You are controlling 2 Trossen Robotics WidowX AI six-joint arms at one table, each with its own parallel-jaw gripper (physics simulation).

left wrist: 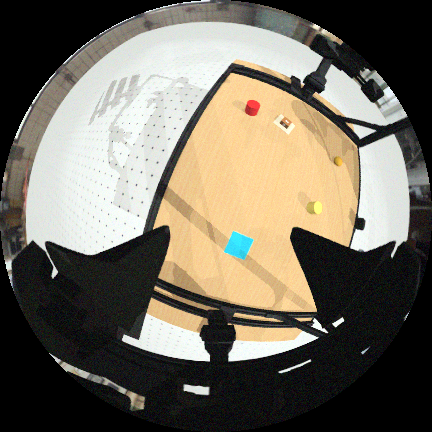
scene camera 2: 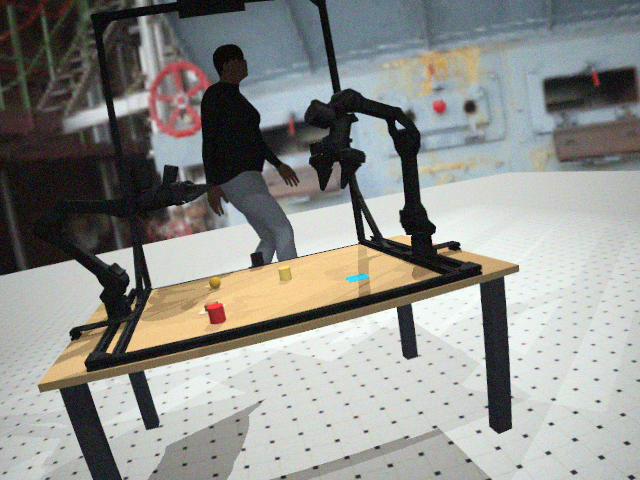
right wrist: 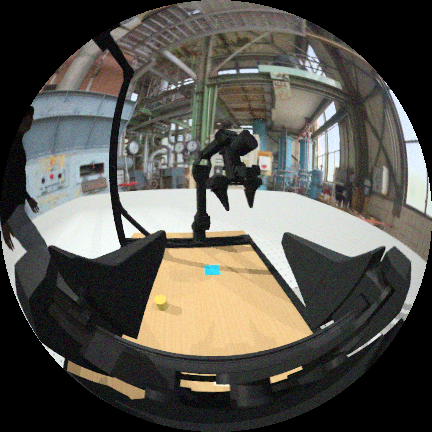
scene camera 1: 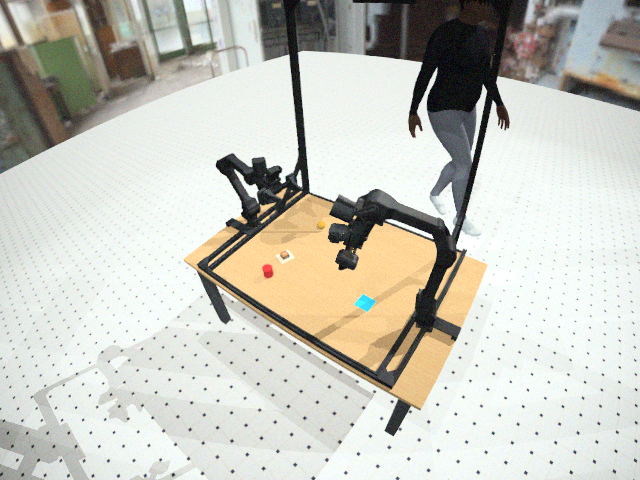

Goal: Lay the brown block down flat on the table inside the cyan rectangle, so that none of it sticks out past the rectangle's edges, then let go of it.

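Places are measured from the left arm's base along level axes (x down, y left, z ahead), in metres.
Pixels of known places: left gripper, between the fingertips: (left wrist: 233, 232) (scene camera 2: 332, 189) (right wrist: 239, 208); right gripper, between the fingertips: (scene camera 2: 211, 185) (right wrist: 226, 237) (scene camera 1: 291, 195); left arm's base, origin of its link: (left wrist: 217, 316) (scene camera 2: 423, 252) (right wrist: 200, 238) (scene camera 1: 424, 321); right arm's base, origin of its link: (left wrist: 305, 93) (scene camera 2: 120, 316) (scene camera 1: 253, 224).
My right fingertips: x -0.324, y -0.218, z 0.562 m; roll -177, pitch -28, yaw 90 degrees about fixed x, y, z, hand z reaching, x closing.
For each thing: its top centre in the pictures, then the offset to it from my right fingertips. "pt": a spot on its surface instead.
- small brown block, centre of its top: (left wrist: 286, 120) (scene camera 1: 284, 253) dx +0.324, dy +0.000, dz +0.075 m
- cyan rectangle, a spot on its surface: (left wrist: 239, 245) (scene camera 2: 356, 277) (scene camera 1: 365, 302) (right wrist: 210, 269) pt dx +0.342, dy +0.163, dz -0.325 m
- red cylinder, a spot on its surface: (scene camera 2: 217, 313) (scene camera 1: 264, 273) pt dx +0.316, dy +0.140, dz +0.108 m
- orange ball, centre of its top: (scene camera 2: 213, 277) (left wrist: 340, 159) (scene camera 1: 321, 221) dx +0.304, dy -0.231, dz -0.029 m
- yellow cylinder, centre of its top: (left wrist: 317, 207) (right wrist: 159, 298) (scene camera 2: 283, 267) dx +0.305, dy -0.070, dz -0.215 m
The small brown block (scene camera 1: 284, 254) (left wrist: 285, 122) rests on a cream square at the left of the table in scene camera 1. In scene camera 2 the block (scene camera 2: 210, 305) is partly hidden behind the red cylinder. The cyan rectangle (scene camera 1: 365, 302) (scene camera 2: 357, 277) (left wrist: 239, 245) (right wrist: 212, 270) lies flat with nothing on it. My left gripper (scene camera 1: 347, 264) (scene camera 2: 334, 187) (left wrist: 233, 232) (right wrist: 239, 208) is open and empty, pointing down high above the table, well away from the block. My right gripper (scene camera 2: 206, 187) (right wrist: 226, 237) is open and empty, raised at the left side.
A red cylinder (scene camera 1: 267, 271) (scene camera 2: 217, 313) (left wrist: 252, 108) stands near the block. An orange ball (scene camera 1: 321, 224) (scene camera 2: 214, 282) (left wrist: 338, 161) and a yellow cylinder (scene camera 2: 284, 273) (left wrist: 314, 207) (right wrist: 160, 302) are farther back. A black frame (scene camera 2: 279, 315) edges the table. A person (scene camera 1: 457, 67) (scene camera 2: 230, 134) stands behind.
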